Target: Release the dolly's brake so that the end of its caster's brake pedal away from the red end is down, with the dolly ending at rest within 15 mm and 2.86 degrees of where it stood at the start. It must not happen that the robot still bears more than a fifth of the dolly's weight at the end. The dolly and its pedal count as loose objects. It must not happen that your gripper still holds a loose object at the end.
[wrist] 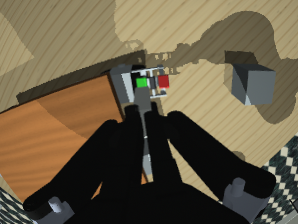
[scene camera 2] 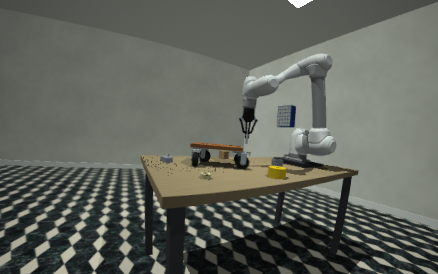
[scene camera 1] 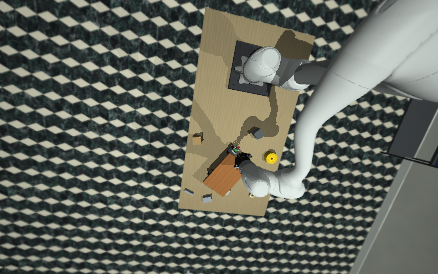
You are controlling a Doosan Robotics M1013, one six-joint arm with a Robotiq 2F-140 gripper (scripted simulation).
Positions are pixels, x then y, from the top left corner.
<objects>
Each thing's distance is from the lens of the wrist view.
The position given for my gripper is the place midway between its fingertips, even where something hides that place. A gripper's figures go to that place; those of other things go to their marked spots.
my gripper (wrist: 143, 97): 22 cm
grey cube (wrist: 252, 84): 36 cm
</objects>
